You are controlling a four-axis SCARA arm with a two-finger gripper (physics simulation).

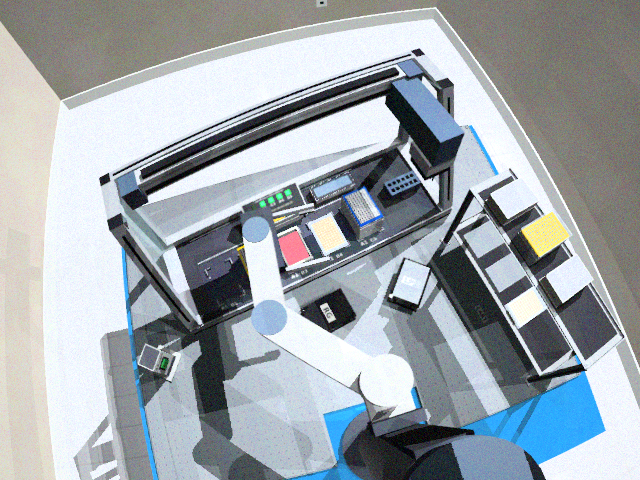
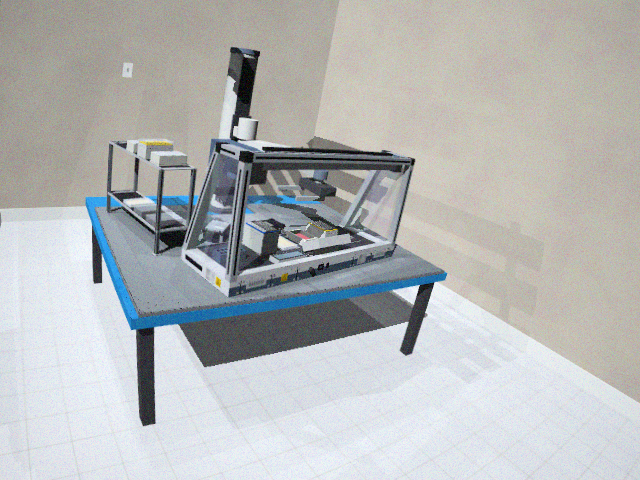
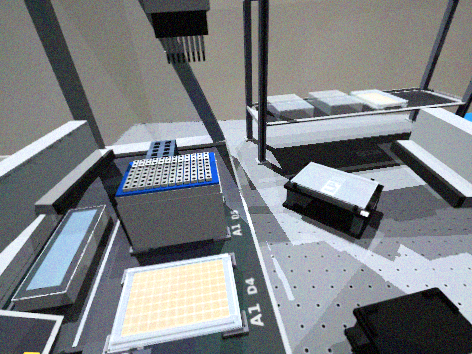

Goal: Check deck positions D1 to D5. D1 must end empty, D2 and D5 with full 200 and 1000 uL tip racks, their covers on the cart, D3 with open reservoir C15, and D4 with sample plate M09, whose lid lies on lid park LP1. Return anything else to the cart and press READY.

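Frame: origin at the arm's base, x right, y ahead, z up, level; millimetres.
Where they show: gripper, fingertip midpoint: (image 1: 321, 231) (image 2: 286, 192) (image 3: 248, 133).
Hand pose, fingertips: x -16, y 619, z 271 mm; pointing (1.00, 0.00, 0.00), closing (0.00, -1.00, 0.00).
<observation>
After its pixels a point has its place.
My gripper (image 1: 321, 233) @(z 271, x -16, y 619 mm) (image 2: 298, 192) @(z 271, x -16, y 619 mm) (image 3: 248, 133) @(z 271, x -16, y 619 mm) is open and empty, raised above the deck around D3 and D4. A blue-rimmed tip rack (image 1: 363, 209) @(z 159, x 139, y 708 mm) (image 2: 261, 237) (image 3: 170, 175) @(z 159, x 124, y 718 mm) full of tips stands uncovered on D5. An orange-welled plate (image 1: 327, 235) @(z 71, x 16, y 693 mm) (image 3: 175, 300) @(z 74, x 10, y 700 mm) lies unlidded on D4. An open reservoir (image 1: 294, 246) @(z 74, x -97, y 684 mm) with red liquid is on D3. The yellow-rimmed rack (image 1: 242, 258) @(z 121, x -264, y 669 mm) on D2 is mostly hidden by the arm. D1 (image 1: 216, 269) @(z 61, x -367, y 682 mm) shows bare corner marks. A pale lid (image 1: 410, 280) @(z 71, x 225, y 471 mm) (image 3: 335, 185) @(z 71, x 216, y 468 mm) lies on the black lid park. Code labels are not legible.
The cart (image 1: 603, 352) @(z 362, x 589, y 45 mm) at right holds white boxes (image 1: 511, 198) @(z 405, x 485, y 512 mm) (image 1: 568, 279) @(z 405, x 543, y 255 mm) and a yellow rack (image 1: 545, 233) @(z 433, x 516, y 383 mm) above, plates (image 1: 526, 306) @(z 130, x 546, y 258 mm) below. A black RG stand (image 1: 341, 304) @(z 62, x -4, y 461 mm) is before the deck, the READY box (image 1: 151, 357) @(z 143, x -610, y 419 mm) at left, a pipetting head (image 1: 426, 118) @(z 499, x 310, y 750 mm) at right.
</observation>
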